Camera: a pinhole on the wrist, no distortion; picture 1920 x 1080 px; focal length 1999.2 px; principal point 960.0 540.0 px. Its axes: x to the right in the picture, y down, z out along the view. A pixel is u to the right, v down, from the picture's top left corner.
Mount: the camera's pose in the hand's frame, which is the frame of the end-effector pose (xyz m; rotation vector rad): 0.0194 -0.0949 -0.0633 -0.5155 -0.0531 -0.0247
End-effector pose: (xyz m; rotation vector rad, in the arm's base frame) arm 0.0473 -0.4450 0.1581 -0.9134 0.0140 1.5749
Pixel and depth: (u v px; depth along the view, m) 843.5 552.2 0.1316
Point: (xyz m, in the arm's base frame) 0.0455 -0.4080 0.2032
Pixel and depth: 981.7 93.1 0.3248
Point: -0.0901 -0.3148 0.3287
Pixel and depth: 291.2 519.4 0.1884
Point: -0.0058 -0.4393 0.2551
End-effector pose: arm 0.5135 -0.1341 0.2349 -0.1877 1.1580 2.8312
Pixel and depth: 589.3 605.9 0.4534
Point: 0.5533 -0.0142 0.5709
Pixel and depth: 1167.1 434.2 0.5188
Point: 0.4151 0.0534 0.6083
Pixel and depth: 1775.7 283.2 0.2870
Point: 0.3733 0.0073 0.3760
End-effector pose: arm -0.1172 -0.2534 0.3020 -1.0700 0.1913 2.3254
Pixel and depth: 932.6 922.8 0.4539
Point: -0.4160 -0.3238 0.4768
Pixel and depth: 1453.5 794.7 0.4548
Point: -0.4769 -0.2436 0.4079
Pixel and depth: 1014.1 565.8 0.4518
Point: -0.4102 -0.2438 0.4989
